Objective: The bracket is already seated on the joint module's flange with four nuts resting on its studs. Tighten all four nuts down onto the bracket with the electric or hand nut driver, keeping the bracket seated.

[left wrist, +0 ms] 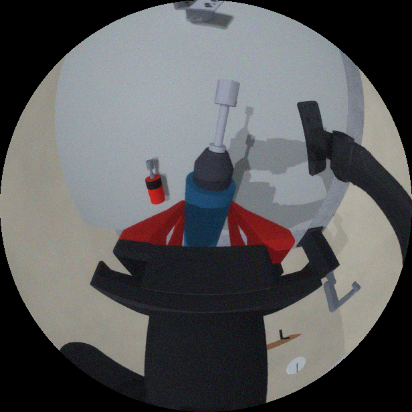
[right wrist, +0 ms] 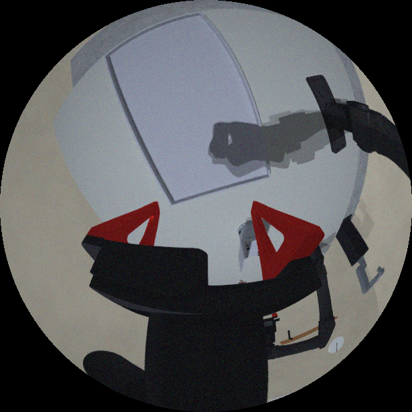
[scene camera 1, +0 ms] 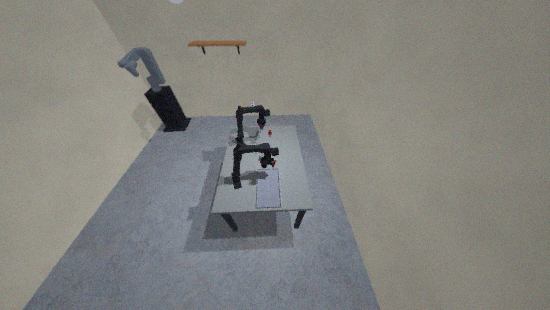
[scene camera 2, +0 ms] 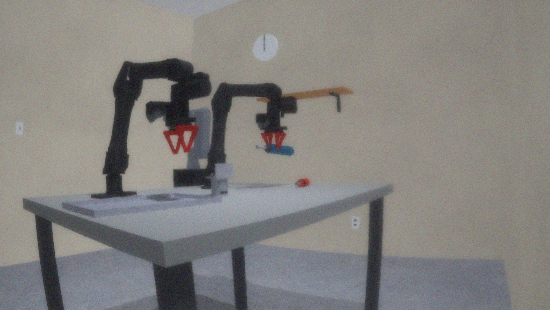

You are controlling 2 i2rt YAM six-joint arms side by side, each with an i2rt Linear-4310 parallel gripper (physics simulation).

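Frame: origin at the left arm's base, x ahead, y left, z up, level; millimetres.
Where they show: left gripper, fingertip midpoint: (scene camera 1: 261, 127) (scene camera 2: 273, 150); right gripper, fingertip midpoint: (scene camera 1: 268, 166) (scene camera 2: 180, 153); left arm's base, link origin: (scene camera 1: 240, 142); right arm's base, link origin: (scene camera 1: 236, 180) (scene camera 2: 114, 196).
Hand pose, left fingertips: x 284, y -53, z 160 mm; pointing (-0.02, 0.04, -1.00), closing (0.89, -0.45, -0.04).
Each offset is from my left fingertips to the centre of the thing. "spot": to the spot under its first point. Level surfaces: height alone.
A blue nut driver @[spot: dx +53, dy +41, dz -2 mm] (scene camera 2: 286, 150) (left wrist: 209, 212) with a dark nose and grey socket is held roughly level above the table. My left gripper (scene camera 2: 274, 147) is shut on its blue body. A red driver @[dx +114, dy -11, dz -143 mm] (scene camera 2: 303, 183) (left wrist: 156, 195) with a black band lies on the table at the right in scene camera 2. The grey joint module @[dx -164, dy -338, dz -123 mm] (scene camera 2: 218, 189) (left wrist: 200, 16) (right wrist: 244, 230) stands on the table with the light bracket @[dx -164, dy -338, dz -78 mm] (scene camera 2: 224, 170) at its top; the bracket is partly cut off in the left wrist view. The nuts are too small to tell. My right gripper (scene camera 2: 181, 152) (right wrist: 205, 206) is open and empty, left of and above the module in scene camera 2.
A flat lilac panel @[dx -308, dy -670, dz -152 mm] (scene camera 1: 268, 192) (scene camera 2: 92, 207) (right wrist: 175, 90) lies on the table @[dz -160 mm] (scene camera 1: 295, 195) (scene camera 2: 210, 225) beside the module. A grey arm (scene camera 1: 152, 65) on a black pedestal (scene camera 1: 168, 107) stands beyond the table. An orange shelf (scene camera 1: 217, 43) (scene camera 2: 320, 93) is on the wall.
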